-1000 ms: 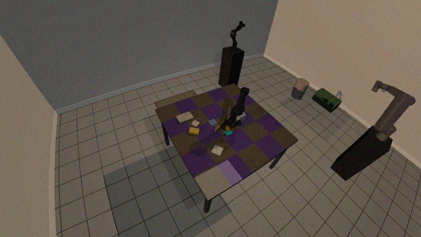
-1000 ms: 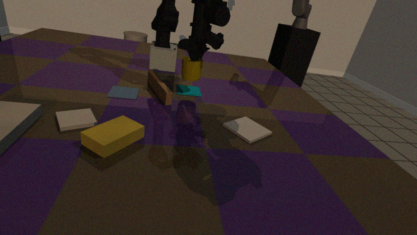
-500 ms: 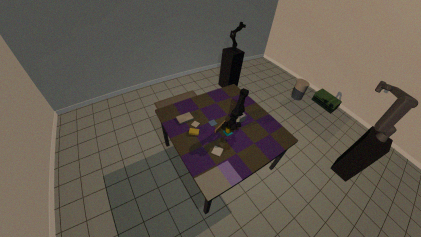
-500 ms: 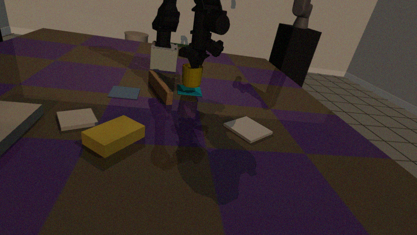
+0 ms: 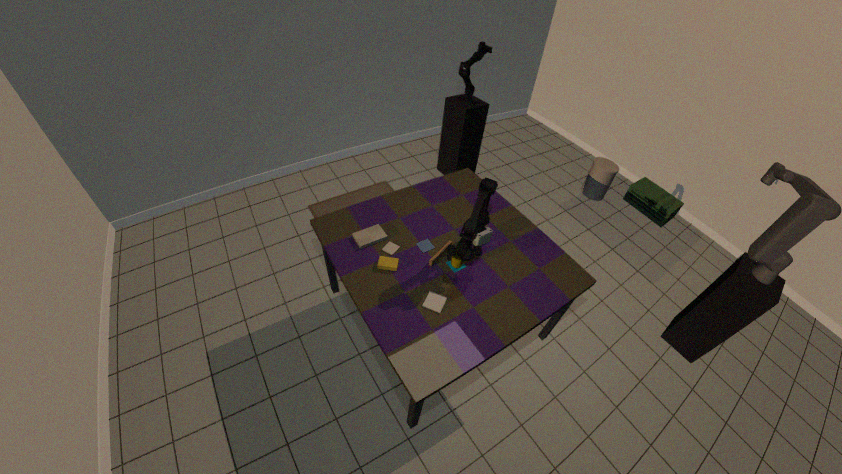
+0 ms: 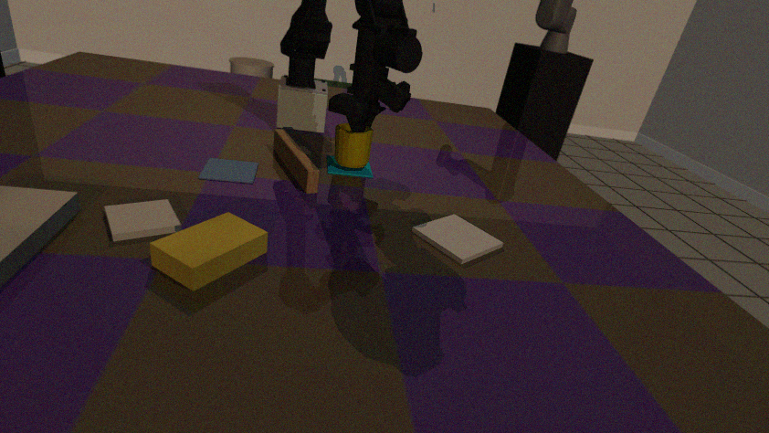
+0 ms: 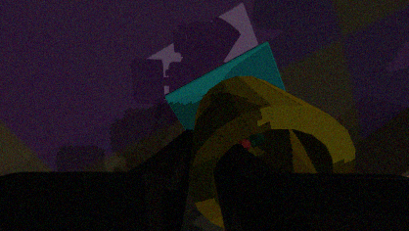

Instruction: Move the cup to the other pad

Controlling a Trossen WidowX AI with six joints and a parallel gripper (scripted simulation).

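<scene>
The yellow cup is 2 cm to the right of my gripper tip and 2 cm ahead of it. Round my gripper tip: blue-grey pad (23 cm to the right, 9 cm ahead, 5 cm below); then white tile (28 cm ahead, 12 cm to the left, 4 cm below); then wooden bar (13 cm to the right, 6 cm ahead, 3 cm below).
</scene>
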